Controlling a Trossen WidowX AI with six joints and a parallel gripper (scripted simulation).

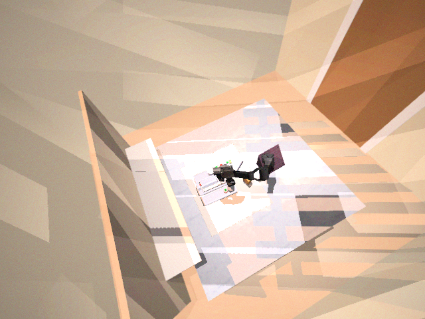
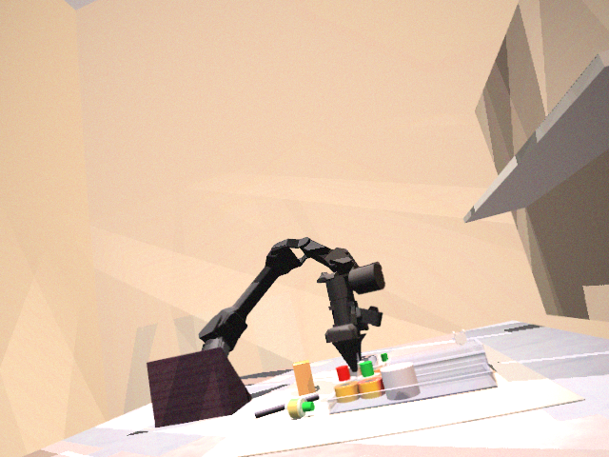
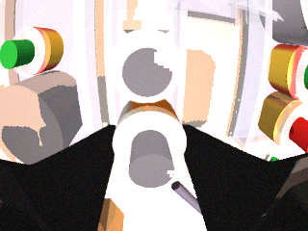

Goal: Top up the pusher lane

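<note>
The tan block is 150 mm behind my gripper tip, 60 mm to the left of it and 10 mm below it. Round my gripper tip: grey shelf 500 mm ahead, 60 mm to the left, 330 mm above; then dark rod 140 mm behind, 80 mm to the right, 30 mm below; then lane rack 140 mm ahead, 20 mm to the right, 20 mm below.
</note>
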